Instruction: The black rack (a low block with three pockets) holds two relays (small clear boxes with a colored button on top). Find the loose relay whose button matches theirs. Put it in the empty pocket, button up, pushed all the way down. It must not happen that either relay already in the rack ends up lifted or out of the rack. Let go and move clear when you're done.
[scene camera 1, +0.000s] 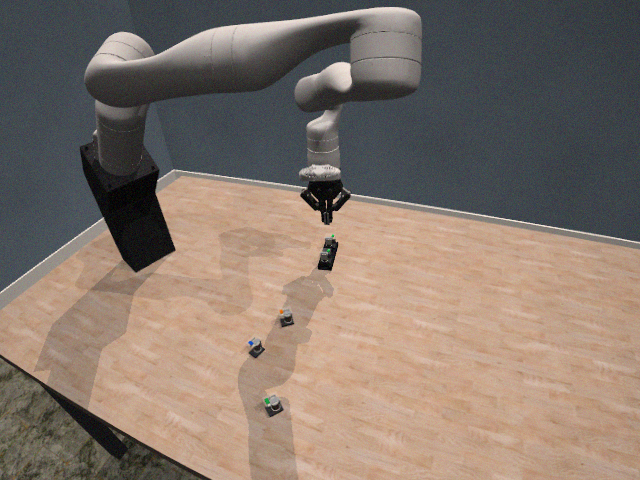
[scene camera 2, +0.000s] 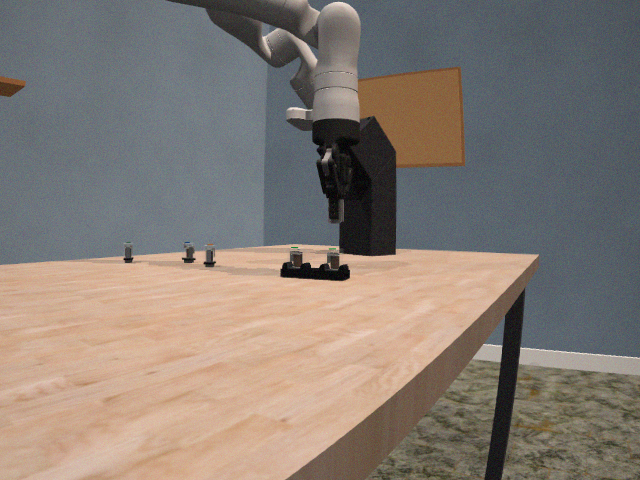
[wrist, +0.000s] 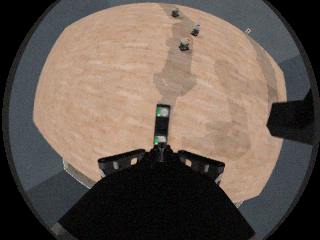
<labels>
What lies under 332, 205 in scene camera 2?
The gripper.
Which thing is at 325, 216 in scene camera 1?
The gripper.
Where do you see the gripper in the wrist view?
At 162, 147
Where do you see a black rack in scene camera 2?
306, 272
</labels>
